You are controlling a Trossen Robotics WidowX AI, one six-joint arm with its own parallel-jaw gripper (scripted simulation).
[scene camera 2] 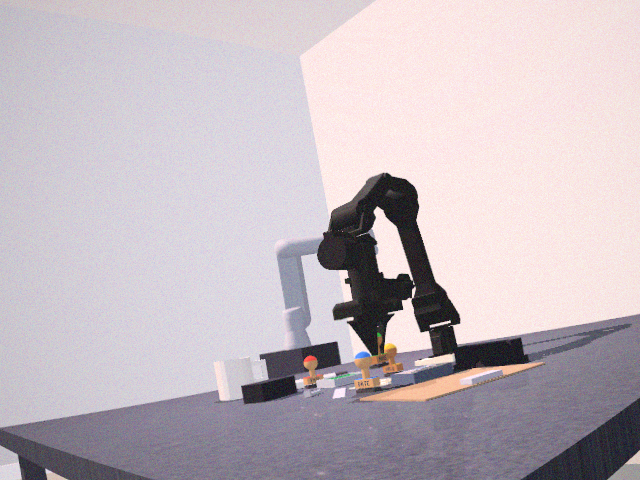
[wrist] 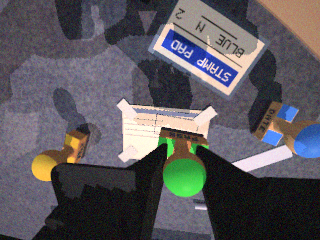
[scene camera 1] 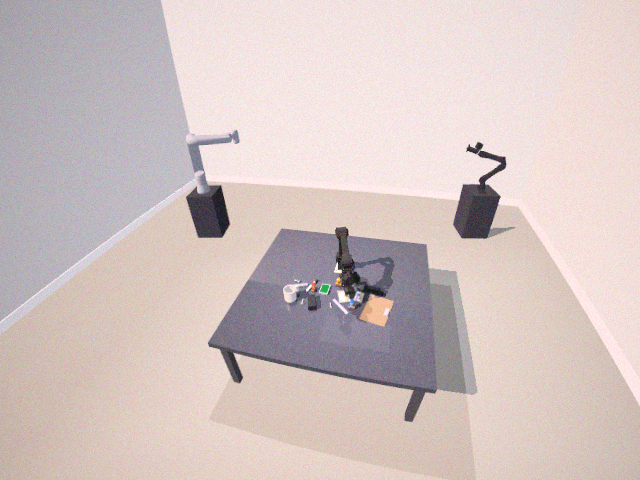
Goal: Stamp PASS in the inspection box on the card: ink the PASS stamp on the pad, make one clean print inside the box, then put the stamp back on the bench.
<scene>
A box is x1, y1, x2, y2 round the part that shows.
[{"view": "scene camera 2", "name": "gripper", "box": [332, 267, 414, 355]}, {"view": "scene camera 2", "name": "white mug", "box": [214, 357, 267, 400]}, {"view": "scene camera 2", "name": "brown board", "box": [360, 362, 545, 401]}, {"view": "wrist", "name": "gripper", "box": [0, 143, 319, 239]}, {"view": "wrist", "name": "green-knobbed PASS stamp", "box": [157, 126, 208, 195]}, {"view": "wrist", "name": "yellow-knobbed stamp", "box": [32, 127, 90, 180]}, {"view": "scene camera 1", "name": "brown board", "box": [359, 294, 393, 326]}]
</scene>
